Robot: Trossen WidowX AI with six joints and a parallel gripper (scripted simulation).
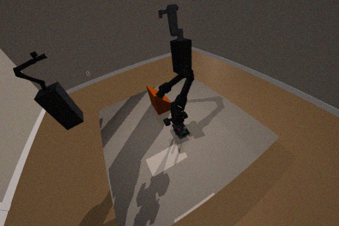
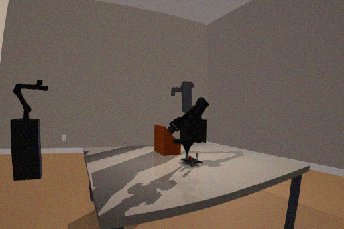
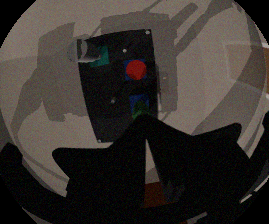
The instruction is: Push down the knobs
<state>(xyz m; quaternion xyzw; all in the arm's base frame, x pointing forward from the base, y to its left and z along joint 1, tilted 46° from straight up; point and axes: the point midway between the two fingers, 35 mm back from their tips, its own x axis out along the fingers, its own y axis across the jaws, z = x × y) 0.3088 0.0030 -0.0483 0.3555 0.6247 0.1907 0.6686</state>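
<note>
My gripper tip is 20 mm above the green knob. Round my gripper tip: white knob (70 mm ahead, 30 mm to the left, 10 mm below).
</note>
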